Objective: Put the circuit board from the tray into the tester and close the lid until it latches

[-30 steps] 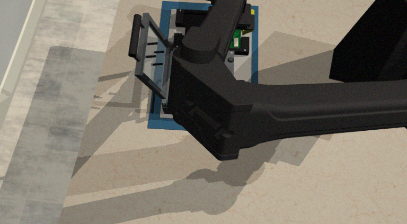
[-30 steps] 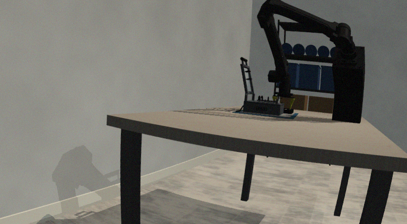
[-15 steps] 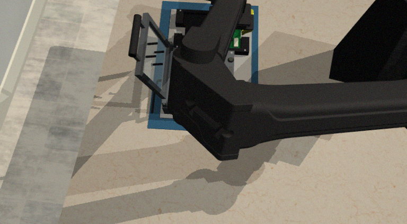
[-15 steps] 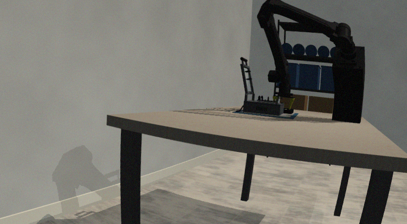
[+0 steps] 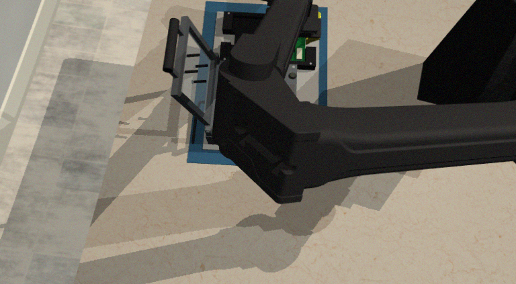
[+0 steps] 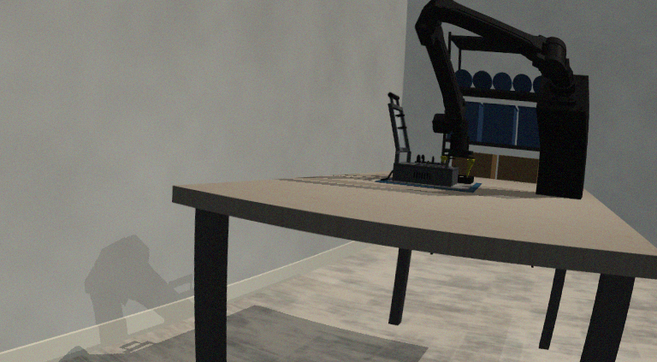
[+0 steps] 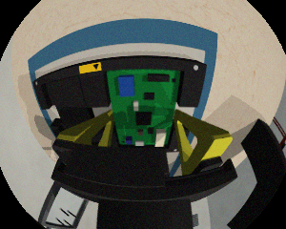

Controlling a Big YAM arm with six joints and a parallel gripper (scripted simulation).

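My hand is right at the green circuit board. The rest, counted from my hand: see-through lid 150 mm ahead, 200 mm to the left, 160 mm above.
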